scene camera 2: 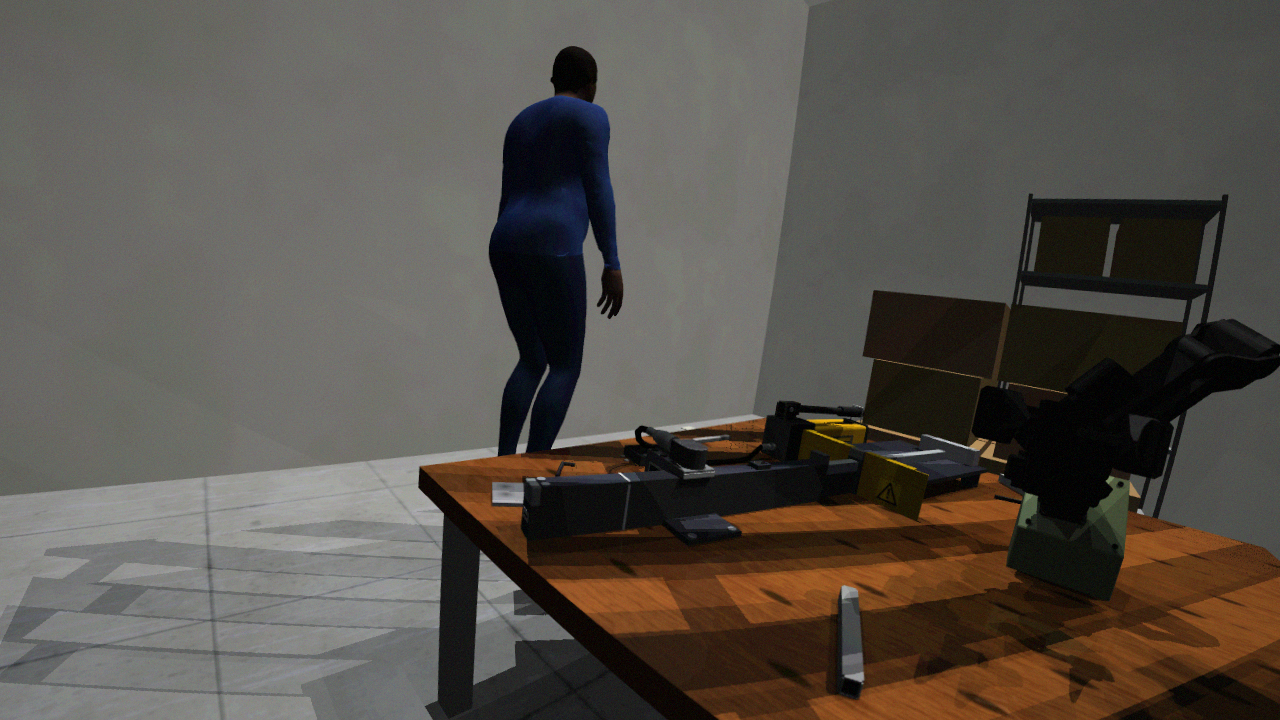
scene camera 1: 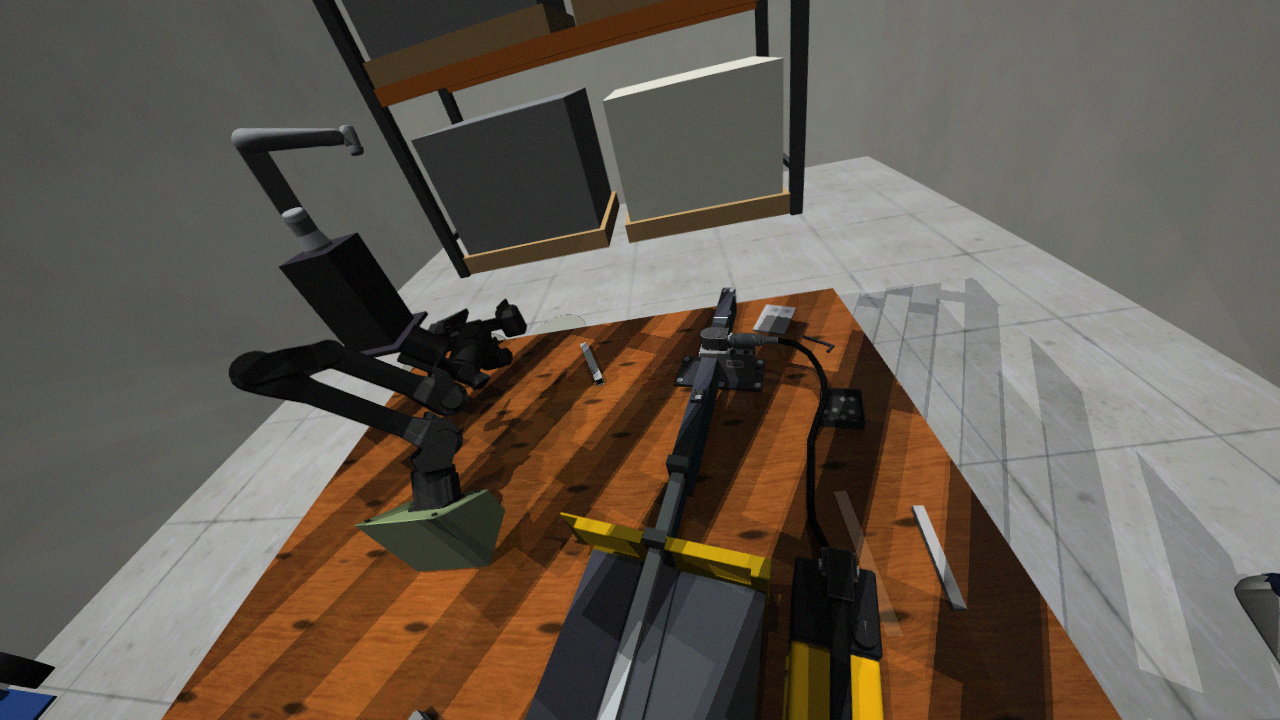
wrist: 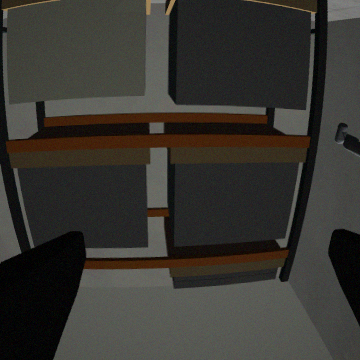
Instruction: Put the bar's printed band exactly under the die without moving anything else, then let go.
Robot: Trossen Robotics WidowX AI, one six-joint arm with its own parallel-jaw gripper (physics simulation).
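Places are measured from the arm's base along level axes (x ahead, y left, z up), in centimetres.
Pixels of known places: gripper, fingertip midpoint: [scene camera 2: 1078,433] [scene camera 1: 486,305] [wrist: 213,246]; arm's base at its link origin: [scene camera 2: 1063,503] [scene camera 1: 437,503].
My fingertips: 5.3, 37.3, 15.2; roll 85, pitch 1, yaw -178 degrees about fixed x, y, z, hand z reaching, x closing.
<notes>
For each thing: its top centre in the pictures, then the offset to it from my fingertips, as dx, dy, dz. "pt": a spot on its surface instead.
- small grey bar at its top centre: [scene camera 2: 851,626] [scene camera 1: 590,359] +15.5, +6.7, -24.8
- round head at a spot on its surface: [scene camera 2: 687,454] pt +45.8, -2.9, -15.8
- yellow unit at a spot on its surface: [scene camera 1: 836,600] pt +50.3, -58.3, -13.3
- black cable at a spot on its surface: [scene camera 1: 810,456] pt +58.0, -32.0, -25.6
- pale strip at its top centre: [scene camera 1: 937,552] [scene camera 2: 712,437] +68.9, -50.6, -25.8
- flat plate at its top centre: [scene camera 2: 530,492] [scene camera 1: 774,318] +65.0, +11.4, -26.2
- hex key at its top centre: [scene camera 2: 565,468] [scene camera 1: 815,342] +70.8, -1.3, -26.2
A small grey bar [scene camera 1: 591,363] [scene camera 2: 850,640] with a paler band lies alone on the wooden table. A long dark press frame [scene camera 2: 572,508] stands beyond it in scene view 2, with a round head [scene camera 1: 714,340] [scene camera 2: 687,454] on top and a cable attached. I cannot make out the die itself. My gripper [scene camera 1: 499,347] [scene camera 2: 1072,434] [wrist: 213,246] is open and empty, fingers wide apart, raised above the table and to the left of the bar in scene view 1. The wrist view does not show the bar or the head.
Yellow guard plates [scene camera 1: 716,559] [scene camera 2: 895,488] cross the machine. A black and yellow unit [scene camera 1: 836,600] joins the head by a black cable [scene camera 1: 810,456]. A pale strip [scene camera 1: 938,555], a flat plate [scene camera 1: 774,318] and a hex key [scene camera 1: 819,342] lie right. A person [scene camera 2: 554,197] stands behind.
</notes>
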